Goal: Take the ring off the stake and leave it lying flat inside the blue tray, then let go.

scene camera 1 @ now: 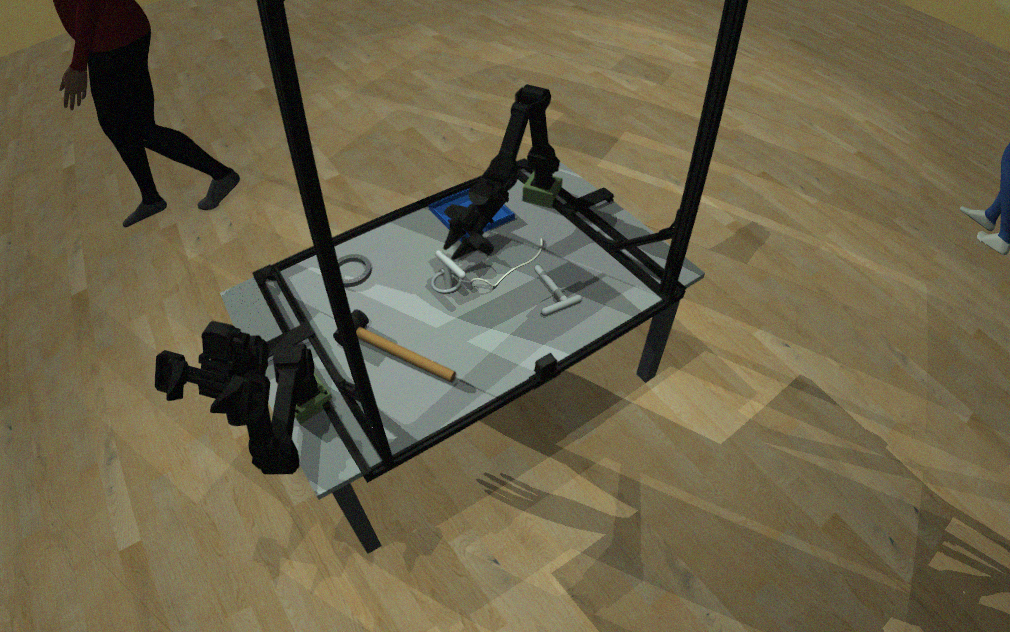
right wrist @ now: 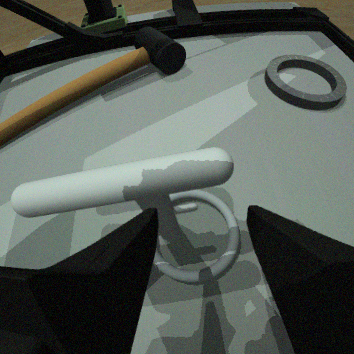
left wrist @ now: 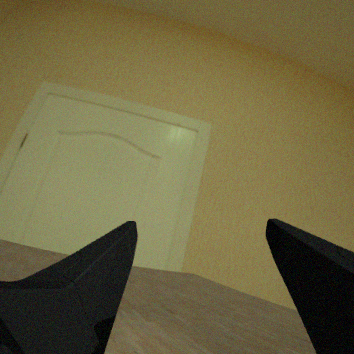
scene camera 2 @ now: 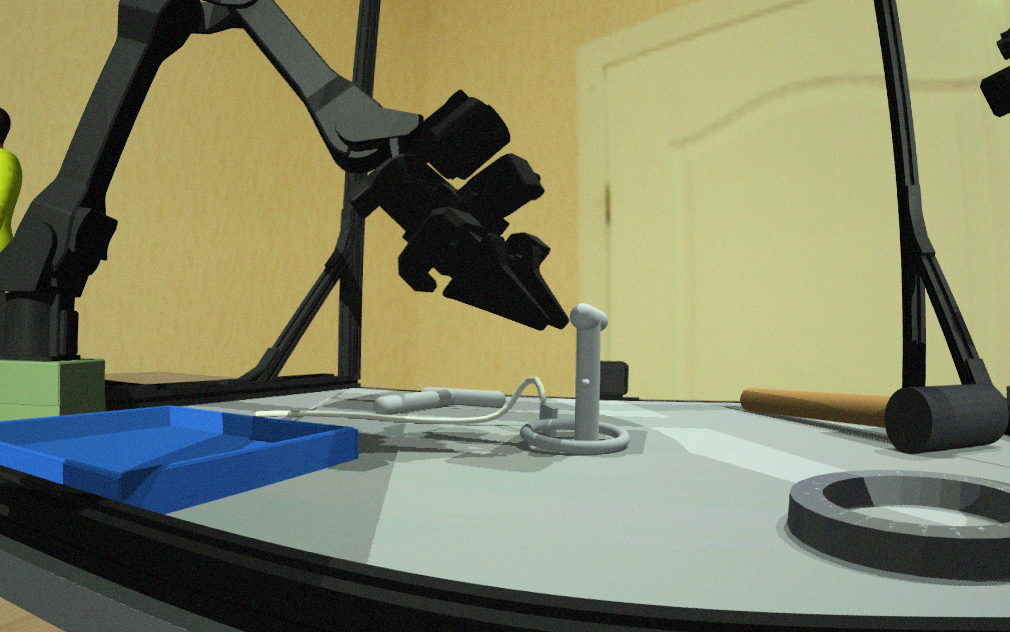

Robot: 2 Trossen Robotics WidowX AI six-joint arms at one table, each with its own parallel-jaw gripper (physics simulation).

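Places are measured from the left arm's base along level axes (x back, y right, z up), in millimetres.
Where they show: left gripper, between the fingertips: [scene camera 1: 189,403] [left wrist: 201,228]; right gripper, between the fingertips: [scene camera 1: 448,254] [right wrist: 201,214] [scene camera 2: 556,325]; left arm's base, origin of its link: [scene camera 1: 303,391] [right wrist: 102,15]; right arm's base, origin of its link: [scene camera 1: 542,182] [scene camera 2: 35,359].
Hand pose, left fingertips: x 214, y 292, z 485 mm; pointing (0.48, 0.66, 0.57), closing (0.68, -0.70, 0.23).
Things, the pixels of their top centre, and the offset from my left fingertips. "spot": a spot on its surface instead.
- thin light-grey ring, centre of its top: [scene camera 2: 568,409] [right wrist: 176,236] [scene camera 1: 451,277] dx -721, dy -366, dz -496 mm
- upright grey stake, centre of its top: [right wrist: 108,173] [scene camera 2: 590,307] [scene camera 1: 449,261] dx -705, dy -344, dz -412 mm
- thick dark ring, centre of its top: [scene camera 2: 922,497] [right wrist: 306,74] [scene camera 1: 350,268] dx -534, dy -599, dz -508 mm
- wooden-handled mallet, centre of its top: [scene camera 2: 836,376] [right wrist: 72,69] [scene camera 1: 394,341] dx -465, dy -263, dz -474 mm
- thin pale cable, a spot on its surface: [scene camera 2: 446,419] spot: dx -847, dy -295, dz -518 mm
- grey T-shaped piece, centre of its top: [scene camera 2: 430,392] [scene camera 1: 547,284] dx -905, dy -181, dz -504 mm
The thin light-grey ring [scene camera 1: 445,291] [scene camera 2: 551,444] [right wrist: 234,235] lies low around the foot of the upright grey stake [scene camera 2: 587,372] [right wrist: 175,230], which has a crossbar on top. The blue tray [scene camera 1: 500,216] [scene camera 2: 260,468] stands left of the stake in scene camera 2, with no ring visible in it. My right gripper [scene camera 2: 554,324] [right wrist: 201,214] is partly open and empty, tilted down, its tips close to the crossbar's height. In the right wrist view the crossbar lies beyond the fingertips. My left gripper [left wrist: 201,228] is open and empty, facing the wall and door, away from the table.
A thick dark ring [scene camera 1: 367,269] [scene camera 2: 893,538] [right wrist: 310,102] and a wooden-handled mallet [scene camera 1: 405,354] [scene camera 2: 819,406] [right wrist: 75,95] lie on the table. A thin pale cable [scene camera 2: 446,419] runs behind the stake in scene camera 2, near a grey T-shaped piece [scene camera 1: 560,304] [scene camera 2: 461,397]. Black frame posts [scene camera 1: 715,126] rise from the table's edges.
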